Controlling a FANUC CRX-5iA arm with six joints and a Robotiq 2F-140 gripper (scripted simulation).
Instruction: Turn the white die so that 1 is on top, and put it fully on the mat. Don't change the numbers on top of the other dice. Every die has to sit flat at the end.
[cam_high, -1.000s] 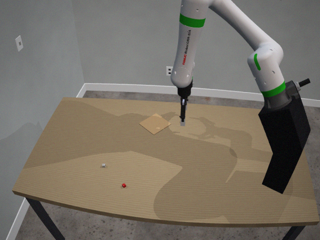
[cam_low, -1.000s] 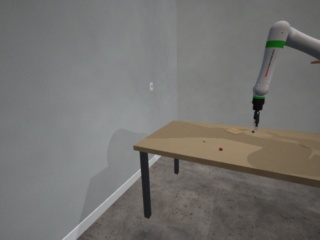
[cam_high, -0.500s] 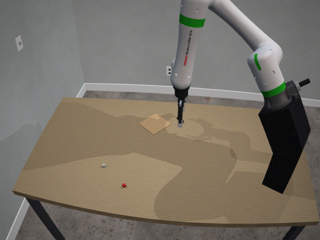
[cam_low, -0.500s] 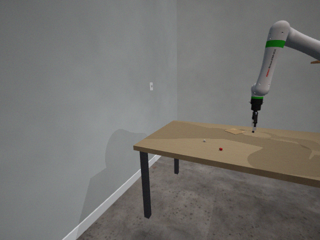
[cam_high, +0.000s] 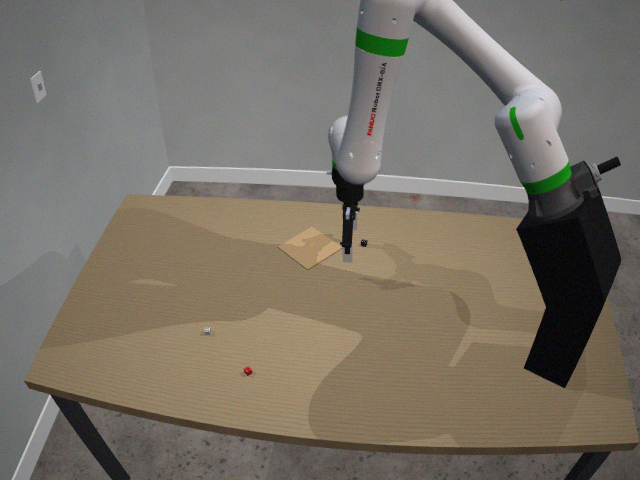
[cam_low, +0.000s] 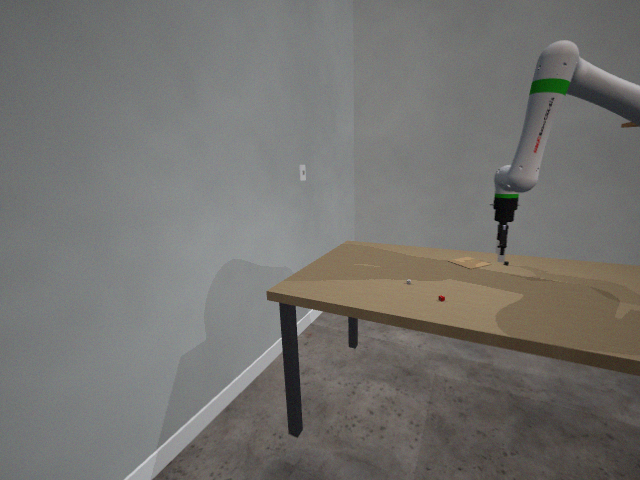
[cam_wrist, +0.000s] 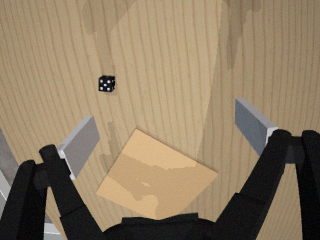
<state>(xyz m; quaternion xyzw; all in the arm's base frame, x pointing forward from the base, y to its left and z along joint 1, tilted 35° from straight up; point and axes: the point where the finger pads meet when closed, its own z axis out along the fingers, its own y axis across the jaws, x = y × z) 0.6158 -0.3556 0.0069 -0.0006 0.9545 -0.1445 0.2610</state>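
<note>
My hand is 38 cm short of the white die, 31 cm to the right of it and 5 cm above it. Also, from my hand: tan mat (12 cm ahead, 4 cm to the right, 6 cm below); then black die (4 cm behind, 6 cm to the right, 5 cm below); then red die (25 cm ahead, 44 cm to the left, 5 cm below).
</note>
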